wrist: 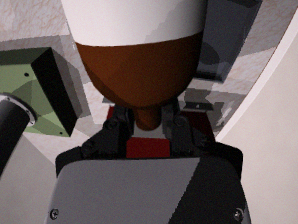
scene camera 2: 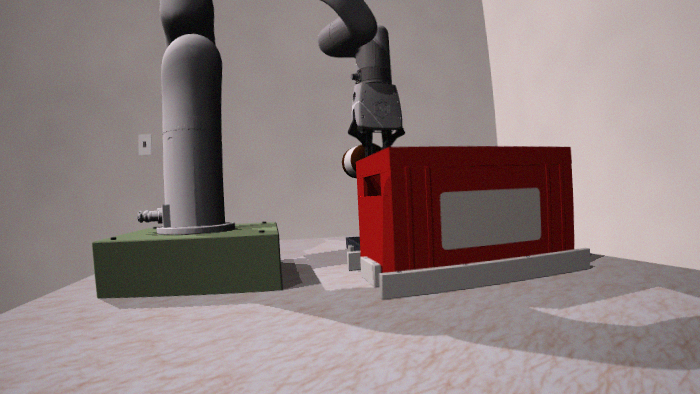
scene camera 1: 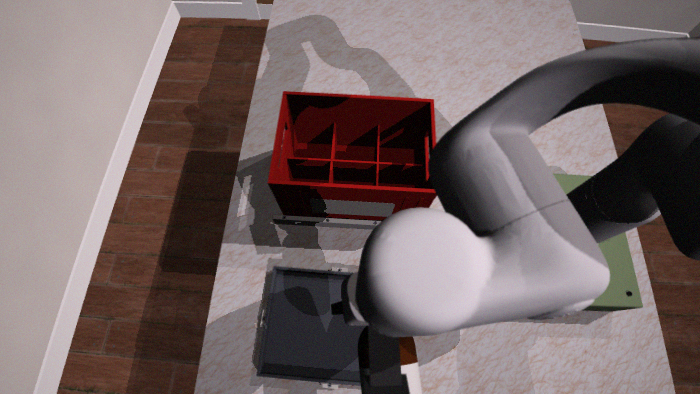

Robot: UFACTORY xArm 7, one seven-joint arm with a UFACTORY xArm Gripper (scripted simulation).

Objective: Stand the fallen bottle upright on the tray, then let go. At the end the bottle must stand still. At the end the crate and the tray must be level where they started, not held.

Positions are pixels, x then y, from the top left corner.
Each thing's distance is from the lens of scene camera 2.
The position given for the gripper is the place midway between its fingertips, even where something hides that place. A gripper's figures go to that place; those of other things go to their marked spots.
gripper [scene camera 2: 378, 165]: 0.84 m
red crate [scene camera 2: 419, 207]: 0.48 m
